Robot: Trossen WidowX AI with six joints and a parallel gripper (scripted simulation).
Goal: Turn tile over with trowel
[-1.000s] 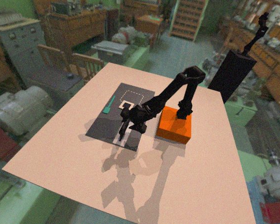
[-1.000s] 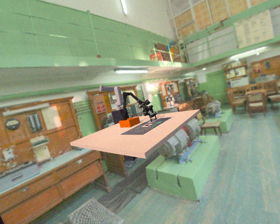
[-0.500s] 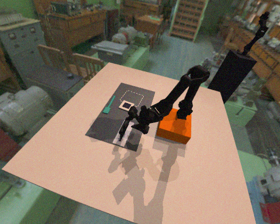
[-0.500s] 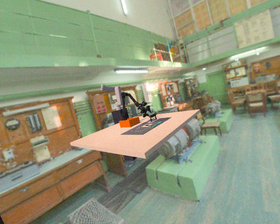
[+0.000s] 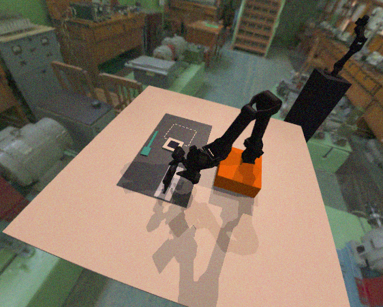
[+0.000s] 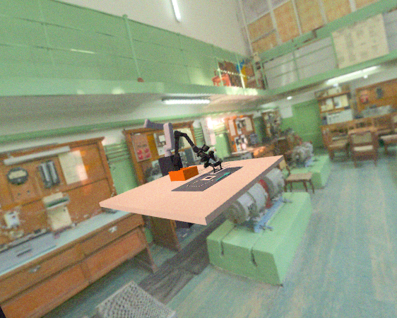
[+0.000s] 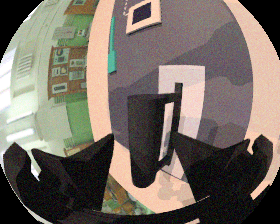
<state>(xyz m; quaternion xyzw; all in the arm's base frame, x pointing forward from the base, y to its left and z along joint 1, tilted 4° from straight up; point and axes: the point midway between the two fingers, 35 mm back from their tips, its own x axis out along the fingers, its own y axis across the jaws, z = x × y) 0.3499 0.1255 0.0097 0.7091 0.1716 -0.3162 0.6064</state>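
My gripper tip is now 20 mm short of the dark grey mat, 200 mm to the left of it and 90 mm above it. Also, from my gripper tip: tile 20 mm ahead, 230 mm to the right, 70 mm below; then teal trowel 160 mm ahead, 210 mm to the right, 70 mm below.
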